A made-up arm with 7 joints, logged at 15 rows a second.
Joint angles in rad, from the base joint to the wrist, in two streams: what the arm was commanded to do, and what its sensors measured. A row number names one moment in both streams.
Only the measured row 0 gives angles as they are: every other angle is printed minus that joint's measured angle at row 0.
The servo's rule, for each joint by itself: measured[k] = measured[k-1] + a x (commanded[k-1-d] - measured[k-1]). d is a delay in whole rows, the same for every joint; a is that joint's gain. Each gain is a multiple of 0.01, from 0.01 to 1. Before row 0 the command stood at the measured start. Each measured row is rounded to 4 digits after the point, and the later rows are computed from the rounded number. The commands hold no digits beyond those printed.
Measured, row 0:
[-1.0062 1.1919 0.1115 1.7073 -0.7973 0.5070 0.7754]
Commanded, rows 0 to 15:
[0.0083 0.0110 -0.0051 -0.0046 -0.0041 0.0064 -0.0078]
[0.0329 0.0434 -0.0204 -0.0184 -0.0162 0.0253 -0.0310]
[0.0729 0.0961 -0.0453 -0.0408 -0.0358 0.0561 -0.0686]
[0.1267 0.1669 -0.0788 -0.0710 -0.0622 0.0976 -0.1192]
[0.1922 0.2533 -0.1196 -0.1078 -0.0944 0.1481 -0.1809]
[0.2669 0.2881 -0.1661 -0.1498 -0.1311 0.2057 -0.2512]
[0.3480 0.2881 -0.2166 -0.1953 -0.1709 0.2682 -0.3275]
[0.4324 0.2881 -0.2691 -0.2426 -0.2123 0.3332 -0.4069]
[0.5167 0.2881 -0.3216 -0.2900 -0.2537 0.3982 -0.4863]
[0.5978 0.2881 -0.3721 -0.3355 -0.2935 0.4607 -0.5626]
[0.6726 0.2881 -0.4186 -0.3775 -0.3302 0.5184 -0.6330]
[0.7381 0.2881 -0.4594 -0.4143 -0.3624 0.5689 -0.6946]
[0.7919 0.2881 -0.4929 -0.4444 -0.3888 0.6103 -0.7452]
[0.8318 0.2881 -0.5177 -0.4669 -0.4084 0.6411 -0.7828]
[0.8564 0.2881 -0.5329 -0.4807 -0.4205 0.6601 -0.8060]
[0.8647 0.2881 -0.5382 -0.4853 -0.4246 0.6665 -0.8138]
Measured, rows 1 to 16:
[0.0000 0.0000 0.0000 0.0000 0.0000 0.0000 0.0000]
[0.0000 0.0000 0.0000 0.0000 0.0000 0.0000 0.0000]
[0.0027 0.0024 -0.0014 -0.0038 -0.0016 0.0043 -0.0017]
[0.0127 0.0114 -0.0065 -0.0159 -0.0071 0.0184 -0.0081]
[0.0326 0.0300 -0.0170 -0.0366 -0.0180 0.0437 -0.0214]
[0.0637 0.0601 -0.0337 -0.0652 -0.0348 0.0798 -0.0429]
[0.1061 0.1026 -0.0569 -0.1006 -0.0574 0.1256 -0.0733]
[0.1592 0.1434 -0.0864 -0.1414 -0.0854 0.1793 -0.1124]
[0.2215 0.1752 -0.1216 -0.1861 -0.1179 0.2389 -0.1597]
[0.2911 0.2000 -0.1614 -0.2330 -0.1538 0.3021 -0.2141]
[0.3655 0.2194 -0.2047 -0.2803 -0.1918 0.3665 -0.2740]
[0.4422 0.2345 -0.2499 -0.3261 -0.2304 0.4296 -0.3375]
[0.5182 0.2463 -0.2954 -0.3688 -0.2683 0.4891 -0.4025]
[0.5908 0.2555 -0.3397 -0.4066 -0.3041 0.5426 -0.4668]
[0.6572 0.2627 -0.3811 -0.4380 -0.3363 0.5880 -0.5280]
[0.7148 0.2683 -0.4180 -0.4620 -0.3637 0.6236 -0.5841]
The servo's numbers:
d 2
a 0.33 0.22 0.27 0.83 0.38 0.67 0.22

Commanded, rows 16 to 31:
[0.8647 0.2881 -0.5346 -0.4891 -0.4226 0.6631 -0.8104]
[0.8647 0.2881 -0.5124 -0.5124 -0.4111 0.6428 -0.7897]
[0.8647 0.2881 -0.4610 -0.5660 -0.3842 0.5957 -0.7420]
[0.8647 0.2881 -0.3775 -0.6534 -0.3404 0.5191 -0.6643]
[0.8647 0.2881 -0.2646 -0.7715 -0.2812 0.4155 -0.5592]
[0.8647 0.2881 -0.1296 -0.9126 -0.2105 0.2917 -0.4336]
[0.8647 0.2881 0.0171 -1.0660 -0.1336 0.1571 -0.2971]
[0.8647 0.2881 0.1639 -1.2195 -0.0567 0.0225 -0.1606]
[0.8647 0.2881 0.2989 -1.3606 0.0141 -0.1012 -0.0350]
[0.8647 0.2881 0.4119 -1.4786 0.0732 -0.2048 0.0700]
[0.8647 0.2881 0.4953 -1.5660 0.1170 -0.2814 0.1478]
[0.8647 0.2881 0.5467 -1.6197 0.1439 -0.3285 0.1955]
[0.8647 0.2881 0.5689 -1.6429 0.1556 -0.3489 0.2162]
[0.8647 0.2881 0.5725 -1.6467 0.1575 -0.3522 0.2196]
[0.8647 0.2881 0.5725 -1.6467 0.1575 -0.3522 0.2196]
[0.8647 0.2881 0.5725 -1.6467 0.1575 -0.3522 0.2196]
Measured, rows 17 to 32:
[0.7615 0.2727 -0.4490 -0.4775 -0.3853 0.6481 -0.6329]
[0.7956 0.2761 -0.4731 -0.4840 -0.4002 0.6604 -0.6727]
[0.8184 0.2787 -0.4897 -0.4882 -0.4087 0.6622 -0.7030]
[0.8337 0.2808 -0.4958 -0.5083 -0.4096 0.6492 -0.7221]
[0.8439 0.2824 -0.4864 -0.5562 -0.3999 0.6134 -0.7265]
[0.8508 0.2837 -0.4570 -0.6369 -0.3773 0.5502 -0.7128]
[0.8554 0.2847 -0.4051 -0.7486 -0.3408 0.4600 -0.6790]
[0.8585 0.2854 -0.3307 -0.8847 -0.2913 0.3472 -0.6250]
[0.8605 0.2860 -0.2368 -1.0352 -0.2314 0.2198 -0.5529]
[0.8619 0.2865 -0.1286 -1.1882 -0.1650 0.0876 -0.4666]
[0.8628 0.2869 -0.0132 -1.3313 -0.0969 -0.0389 -0.3716]
[0.8634 0.2872 0.1016 -1.4536 -0.0323 -0.1501 -0.2744]
[0.8638 0.2874 0.2079 -1.5469 0.0244 -0.2381 -0.1815]
[0.8641 0.2876 0.2994 -1.6073 0.0698 -0.2987 -0.0986]
[0.8643 0.2877 0.3722 -1.6368 0.1024 -0.3323 -0.0293]
[0.8644 0.2878 0.4263 -1.6450 0.1233 -0.3456 0.0255]

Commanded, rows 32 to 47:
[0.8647 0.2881 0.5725 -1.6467 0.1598 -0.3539 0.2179]
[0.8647 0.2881 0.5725 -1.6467 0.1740 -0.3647 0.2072]
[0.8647 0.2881 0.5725 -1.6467 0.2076 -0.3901 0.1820]
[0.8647 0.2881 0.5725 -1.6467 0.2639 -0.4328 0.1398]
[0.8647 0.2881 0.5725 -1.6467 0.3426 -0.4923 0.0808]
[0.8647 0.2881 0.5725 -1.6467 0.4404 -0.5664 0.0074]
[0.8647 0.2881 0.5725 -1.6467 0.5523 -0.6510 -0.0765]
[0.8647 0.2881 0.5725 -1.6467 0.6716 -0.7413 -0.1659]
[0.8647 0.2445 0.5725 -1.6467 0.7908 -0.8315 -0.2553]
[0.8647 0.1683 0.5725 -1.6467 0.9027 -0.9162 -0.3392]
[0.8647 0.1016 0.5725 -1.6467 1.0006 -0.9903 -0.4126]
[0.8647 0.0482 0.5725 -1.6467 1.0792 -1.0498 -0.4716]
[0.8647 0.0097 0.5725 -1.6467 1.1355 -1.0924 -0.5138]
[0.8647 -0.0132 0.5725 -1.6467 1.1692 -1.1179 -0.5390]
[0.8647 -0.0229 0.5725 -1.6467 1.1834 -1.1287 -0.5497]
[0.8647 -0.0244 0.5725 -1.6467 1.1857 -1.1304 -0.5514]
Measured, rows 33 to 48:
[0.8645 0.2879 0.4658 -1.6464 0.1363 -0.3500 0.0682]
[0.8646 0.2879 0.4946 -1.6466 0.1444 -0.3515 0.1015]
[0.8646 0.2879 0.5156 -1.6467 0.1503 -0.3531 0.1271]
[0.8646 0.2879 0.5310 -1.6467 0.1593 -0.3609 0.1447]
[0.8646 0.2879 0.5422 -1.6467 0.1777 -0.3805 0.1529]
[0.8646 0.2879 0.5504 -1.6467 0.2105 -0.4155 0.1500]
[0.8646 0.2879 0.5564 -1.6467 0.2607 -0.4670 0.1348]
[0.8646 0.2879 0.5607 -1.6467 0.3290 -0.5336 0.1068]
[0.8646 0.2879 0.5639 -1.6467 0.4139 -0.6123 0.0665]
[0.8646 0.2879 0.5662 -1.6467 0.5118 -0.6987 0.0154]
[0.8646 0.2784 0.5679 -1.6467 0.6178 -0.7877 -0.0442]
[0.8646 0.2542 0.5691 -1.6467 0.7261 -0.8738 -0.1091]
[0.8646 0.2206 0.5700 -1.6467 0.8304 -0.9519 -0.1759]
[0.8646 0.1827 0.5707 -1.6467 0.9249 -1.0175 -0.2410]
[0.8646 0.1446 0.5712 -1.6467 1.0049 -1.0677 -0.3010]
[0.8646 0.1099 0.5716 -1.6467 1.0673 -1.1013 -0.3534]

